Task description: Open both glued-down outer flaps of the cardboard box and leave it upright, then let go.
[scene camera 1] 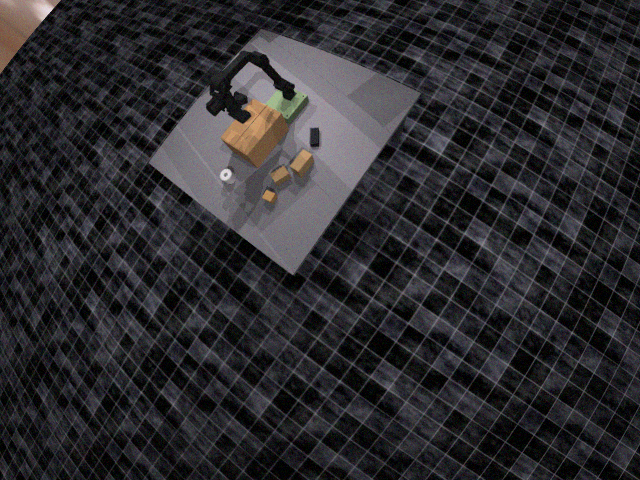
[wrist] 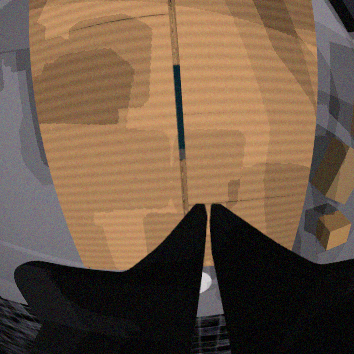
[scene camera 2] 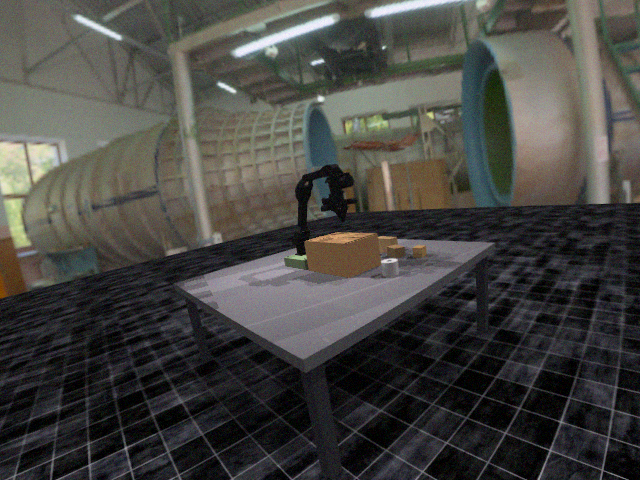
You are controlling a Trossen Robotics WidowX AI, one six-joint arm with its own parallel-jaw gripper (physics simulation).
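Frame: origin at the arm's base, x ahead, y left, z up, level; millimetres.
Seen in the pictures: gripper, between the fingertips: [wrist: 206,212] [scene camera 2: 343,222]; arm's base, origin of its link: [scene camera 1: 289,95] [scene camera 2: 302,253].
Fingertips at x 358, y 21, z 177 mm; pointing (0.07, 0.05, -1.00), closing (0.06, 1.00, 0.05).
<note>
Pixels of each thing's top centre, then the offset from my fingertips to it. "spot": a spot on its surface instead.
- cardboard box, centre of its top: [wrist: 179,114] [scene camera 2: 339,236] [scene camera 1: 250,125] dy -8, dx -31, dz -72 mm
- left flap, a spot on its surface: [wrist: 100,150] spot: dy -68, dx -10, dz -73 mm
- right flap, a spot on its surface: [wrist: 225,120] spot: dy +24, dx -25, dz -73 mm
- dark teal strip, centre of its top: [wrist: 178,110] dy -8, dx -31, dz -90 mm
- white roll, centre of its top: [wrist: 190,283] [scene camera 2: 389,260] [scene camera 1: 225,174] dy -3, dx +262, dz -168 mm
- black block, centre of its top: [scene camera 1: 314,135] dy +277, dx -213, dz -196 mm
The cardboard box [scene camera 1: 261,136] [scene camera 2: 341,257] [wrist: 110,170] stands upright on the table. Its two outer flaps lie flat and closed: the left flap [wrist: 100,150] and the right flap [wrist: 225,120] meet along a straight seam in the wrist view. A dark teal strip [wrist: 179,110] shows in that seam. My gripper [scene camera 1: 246,118] [scene camera 2: 342,219] [wrist: 206,212] is shut, with its fingertips nearly together and nothing seen between them. It points down above the box top, and in the wrist view its tips appear just right of the seam. The scene view from the side shows a gap between the gripper and the box.
A white roll [scene camera 1: 230,179] [scene camera 2: 390,268] [wrist: 205,282] stands near one end of the box. Three small cardboard blocks [scene camera 1: 301,163] [scene camera 2: 395,251] [wrist: 334,230] and a black block [scene camera 1: 314,137] are beside it. The arm's green base [scene camera 1: 296,110] [scene camera 2: 295,261] adjoins the box.
</note>
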